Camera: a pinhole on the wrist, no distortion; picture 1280 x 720 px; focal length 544.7 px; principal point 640.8 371.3 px. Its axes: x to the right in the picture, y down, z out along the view. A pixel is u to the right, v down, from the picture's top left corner.
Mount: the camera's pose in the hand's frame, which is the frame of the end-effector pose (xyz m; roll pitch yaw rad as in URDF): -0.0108 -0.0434 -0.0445 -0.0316 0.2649 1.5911
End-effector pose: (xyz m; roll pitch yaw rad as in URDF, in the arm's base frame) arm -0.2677 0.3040 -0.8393 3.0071 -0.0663 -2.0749
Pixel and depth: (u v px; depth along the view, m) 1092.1 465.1 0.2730
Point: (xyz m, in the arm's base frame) -0.4678 0.4874 -0.9678
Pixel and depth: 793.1 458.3 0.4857
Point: -0.4560 0.5052 -1.1999
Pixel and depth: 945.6 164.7 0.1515
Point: -0.3675 0.3089 -0.9063
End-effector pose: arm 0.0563 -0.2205 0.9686 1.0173 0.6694 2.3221
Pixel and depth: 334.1 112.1 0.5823
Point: 0.3148 0.4188 0.9316
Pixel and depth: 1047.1 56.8 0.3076
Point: -0.1416 0.0348 1.1321
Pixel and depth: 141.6 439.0 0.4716
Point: 0.5588 0.1529 1.0061
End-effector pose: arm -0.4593 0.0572 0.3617 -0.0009 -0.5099 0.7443
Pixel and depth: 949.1 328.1 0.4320
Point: -0.7762 0.1821 0.6327
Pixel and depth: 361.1 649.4 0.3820
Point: -0.6369 -0.2943 0.5788
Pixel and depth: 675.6 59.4 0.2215
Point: -0.4727 0.0882 0.5619
